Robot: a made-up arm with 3 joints. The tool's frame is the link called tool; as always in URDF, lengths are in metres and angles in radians. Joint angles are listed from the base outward. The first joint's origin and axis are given. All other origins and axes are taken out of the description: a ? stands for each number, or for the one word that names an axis. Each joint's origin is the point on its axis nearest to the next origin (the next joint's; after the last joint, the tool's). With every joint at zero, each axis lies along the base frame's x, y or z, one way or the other. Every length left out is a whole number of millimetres.
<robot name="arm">
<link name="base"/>
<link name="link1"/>
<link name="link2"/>
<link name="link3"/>
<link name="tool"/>
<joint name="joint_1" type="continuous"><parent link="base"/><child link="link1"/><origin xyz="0 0.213 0.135" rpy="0 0 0"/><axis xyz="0 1 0"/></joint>
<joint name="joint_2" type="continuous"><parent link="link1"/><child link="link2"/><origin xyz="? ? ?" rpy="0 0 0"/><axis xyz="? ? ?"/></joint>
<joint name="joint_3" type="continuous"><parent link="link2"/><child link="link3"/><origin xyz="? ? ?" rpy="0 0 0"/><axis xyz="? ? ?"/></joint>
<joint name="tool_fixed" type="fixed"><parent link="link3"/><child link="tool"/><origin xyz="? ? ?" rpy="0 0 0"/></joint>
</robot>
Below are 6 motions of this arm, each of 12 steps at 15 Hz.
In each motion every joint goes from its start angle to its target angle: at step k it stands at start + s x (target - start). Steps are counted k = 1, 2, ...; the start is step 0. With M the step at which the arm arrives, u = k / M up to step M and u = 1 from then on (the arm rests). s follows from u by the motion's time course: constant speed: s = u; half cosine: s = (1 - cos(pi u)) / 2; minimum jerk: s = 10 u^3 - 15 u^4 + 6 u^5.
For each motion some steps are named. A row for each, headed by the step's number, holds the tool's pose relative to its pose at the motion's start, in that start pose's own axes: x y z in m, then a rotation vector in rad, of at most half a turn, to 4 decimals.
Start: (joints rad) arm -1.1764 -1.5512 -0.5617
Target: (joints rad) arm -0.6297 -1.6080 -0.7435
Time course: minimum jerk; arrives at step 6
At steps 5, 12:
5: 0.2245 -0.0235 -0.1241 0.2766 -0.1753 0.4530
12: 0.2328 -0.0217 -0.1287 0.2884 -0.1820 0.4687

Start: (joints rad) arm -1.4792 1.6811 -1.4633
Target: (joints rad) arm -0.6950 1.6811 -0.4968
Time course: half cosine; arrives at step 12
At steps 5, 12:
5: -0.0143 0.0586 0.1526 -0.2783 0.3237 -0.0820
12: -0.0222 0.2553 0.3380 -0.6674 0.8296 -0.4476

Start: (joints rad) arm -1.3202 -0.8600 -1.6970
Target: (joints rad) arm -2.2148 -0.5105 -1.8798
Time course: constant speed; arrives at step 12
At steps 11, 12:
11: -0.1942 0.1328 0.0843 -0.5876 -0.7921 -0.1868
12: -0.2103 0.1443 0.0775 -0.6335 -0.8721 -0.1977

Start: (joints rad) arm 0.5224 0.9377 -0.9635
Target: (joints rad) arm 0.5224 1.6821 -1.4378
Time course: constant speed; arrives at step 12
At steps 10, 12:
10: -0.1987 0.1468 -0.1724 0.2487 -0.3824 -0.5726
12: -0.2257 0.1938 -0.1985 0.2717 -0.4520 -0.7003

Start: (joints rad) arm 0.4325 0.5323 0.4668
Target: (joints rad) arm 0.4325 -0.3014 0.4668
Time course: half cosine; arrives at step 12
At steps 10, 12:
10: -0.1444 0.1391 0.2865 -0.6946 0.0000 -0.3501
12: -0.1522 0.1581 0.3021 -0.7445 0.0000 -0.3752

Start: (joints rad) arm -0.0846 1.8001 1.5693
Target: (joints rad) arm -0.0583 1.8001 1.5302
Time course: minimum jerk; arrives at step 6
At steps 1, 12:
1: 0.0000 0.0001 -0.0006 0.0009 -0.0016 0.0000
12: 0.0006 0.0028 -0.0155 0.0256 -0.0451 -0.0005

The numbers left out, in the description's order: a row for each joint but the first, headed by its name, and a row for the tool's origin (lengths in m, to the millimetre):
joint_2: xyz -0.101 0 -0.014, axis 1 0 0
joint_3: xyz 0 -0.461 -0.028, axis 0 1 0
tool: xyz -0.079 0 0.002

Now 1 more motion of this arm.
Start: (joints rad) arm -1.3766 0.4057 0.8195
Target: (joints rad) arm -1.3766 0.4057 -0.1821
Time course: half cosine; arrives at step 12
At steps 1, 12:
1: 0.0000 0.0000 -0.0013 0.0000 -0.0171 0.0000
12: 0.0347 0.0000 -0.0675 0.0000 -1.0016 0.0000

